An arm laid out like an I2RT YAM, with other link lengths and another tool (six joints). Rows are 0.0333 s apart.
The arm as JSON. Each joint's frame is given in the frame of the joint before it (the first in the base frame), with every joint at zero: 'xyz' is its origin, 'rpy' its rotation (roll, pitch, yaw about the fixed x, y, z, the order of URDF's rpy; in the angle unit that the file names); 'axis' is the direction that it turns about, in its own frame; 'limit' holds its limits. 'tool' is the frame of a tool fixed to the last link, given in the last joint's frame.
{
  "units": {
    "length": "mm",
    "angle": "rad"
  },
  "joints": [
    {
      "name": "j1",
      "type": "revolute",
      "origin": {
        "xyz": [
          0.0,
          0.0,
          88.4
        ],
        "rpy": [
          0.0,
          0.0,
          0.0
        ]
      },
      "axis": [
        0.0,
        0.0,
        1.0
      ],
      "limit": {
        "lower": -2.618,
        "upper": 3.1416
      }
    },
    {
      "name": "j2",
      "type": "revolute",
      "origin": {
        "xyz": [
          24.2,
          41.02,
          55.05
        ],
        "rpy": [
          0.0,
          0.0,
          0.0
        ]
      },
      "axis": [
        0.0,
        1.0,
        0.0
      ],
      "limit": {
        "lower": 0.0,
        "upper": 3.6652
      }
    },
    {
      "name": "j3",
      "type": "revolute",
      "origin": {
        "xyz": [
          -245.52,
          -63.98,
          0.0
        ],
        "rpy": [
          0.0,
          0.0,
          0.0
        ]
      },
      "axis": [
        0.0,
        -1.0,
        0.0
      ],
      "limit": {
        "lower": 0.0,
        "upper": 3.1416
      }
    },
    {
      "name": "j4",
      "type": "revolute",
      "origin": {
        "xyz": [
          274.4,
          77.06,
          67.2
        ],
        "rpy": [
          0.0,
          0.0,
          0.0
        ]
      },
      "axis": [
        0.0,
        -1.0,
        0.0
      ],
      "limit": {
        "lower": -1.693,
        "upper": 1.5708
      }
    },
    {
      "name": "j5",
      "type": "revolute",
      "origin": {
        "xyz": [
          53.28,
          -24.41,
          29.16
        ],
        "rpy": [
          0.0,
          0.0,
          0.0
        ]
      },
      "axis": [
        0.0,
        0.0,
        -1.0
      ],
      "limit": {
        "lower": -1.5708,
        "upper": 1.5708
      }
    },
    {
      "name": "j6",
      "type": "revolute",
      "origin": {
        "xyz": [
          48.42,
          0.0,
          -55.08
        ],
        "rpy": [
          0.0,
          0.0,
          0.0
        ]
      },
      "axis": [
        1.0,
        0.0,
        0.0
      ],
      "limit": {
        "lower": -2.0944,
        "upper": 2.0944
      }
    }
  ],
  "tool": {
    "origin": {
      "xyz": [
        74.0,
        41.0,
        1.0
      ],
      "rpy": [
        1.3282,
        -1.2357,
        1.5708
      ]
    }
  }
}
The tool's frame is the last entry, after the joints.
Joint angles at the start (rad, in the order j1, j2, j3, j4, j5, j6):
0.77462 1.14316 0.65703 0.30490 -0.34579 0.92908
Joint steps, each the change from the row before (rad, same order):
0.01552 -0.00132 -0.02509 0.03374 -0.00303 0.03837
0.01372 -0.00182 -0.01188 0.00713 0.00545 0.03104
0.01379 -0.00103 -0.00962 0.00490 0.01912 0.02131
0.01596 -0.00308 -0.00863 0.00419 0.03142 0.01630
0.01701 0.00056 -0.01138 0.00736 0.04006 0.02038
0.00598 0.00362 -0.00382 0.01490 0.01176 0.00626
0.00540 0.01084 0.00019 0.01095 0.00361 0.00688
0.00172 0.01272 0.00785 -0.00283 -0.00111 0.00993
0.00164 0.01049 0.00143 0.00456 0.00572 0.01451
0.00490 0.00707 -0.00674 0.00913 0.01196 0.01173
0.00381 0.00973 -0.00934 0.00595 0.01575 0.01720
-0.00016 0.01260 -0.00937 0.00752 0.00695 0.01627
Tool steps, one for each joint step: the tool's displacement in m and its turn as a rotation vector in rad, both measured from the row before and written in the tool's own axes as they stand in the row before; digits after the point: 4 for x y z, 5 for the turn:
-0.0067 -0.0014 -0.0008 0.01984 -0.01131 0.03060
-0.0045 -0.0009 -0.0002 0.00429 -0.01464 0.02709
-0.0036 0.0001 0.0005 -0.00700 -0.00475 0.01967
-0.0027 0.0000 0.0003 -0.01347 0.00477 0.01561
-0.0034 0.0018 0.0013 -0.02109 0.00645 0.02081
-0.0005 -0.0003 0.0006 0.00022 0.00803 0.00549
-0.0016 -0.0002 0.0019 0.00132 -0.00247 0.00546
-0.0004 0.0000 0.0025 -0.00302 -0.01000 0.00932
-0.0005 0.0014 0.0023 -0.00604 -0.00410 0.01471
-0.0024 0.0023 0.0017 -0.00846 -0.00139 0.01189
-0.0033 0.0047 0.0027 -0.01767 -0.00539 0.01848
-0.0033 0.0054 0.0031 -0.01508 -0.00929 0.01748

